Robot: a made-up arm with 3 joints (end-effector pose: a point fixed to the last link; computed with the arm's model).
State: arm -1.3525 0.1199 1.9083
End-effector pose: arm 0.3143 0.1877 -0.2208 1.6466 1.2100 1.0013
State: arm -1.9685 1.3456 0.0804
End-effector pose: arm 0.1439 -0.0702 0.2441 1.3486 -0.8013 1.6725
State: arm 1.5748 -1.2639 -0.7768
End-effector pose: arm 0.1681 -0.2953 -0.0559 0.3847 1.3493 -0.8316
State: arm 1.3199 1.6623 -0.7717
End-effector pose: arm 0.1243 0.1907 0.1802 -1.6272 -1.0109 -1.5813
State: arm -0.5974 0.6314 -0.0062
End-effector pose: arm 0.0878 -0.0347 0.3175 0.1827 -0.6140 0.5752
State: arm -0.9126 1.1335 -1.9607
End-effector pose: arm -0.1149 0.4008 0.1275 -1.1446 -1.3280 -0.4450
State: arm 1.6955 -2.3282 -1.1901
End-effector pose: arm 0.2665 -0.0592 -0.1530 0.9808 1.5503 0.2200
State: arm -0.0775 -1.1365 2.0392
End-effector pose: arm -0.1402 -0.2509 -0.2402 1.7401 0.7621 -1.0861
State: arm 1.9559 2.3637 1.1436
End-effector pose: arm -0.2857 0.1478 0.1785 -1.2336 -1.4062 0.0356
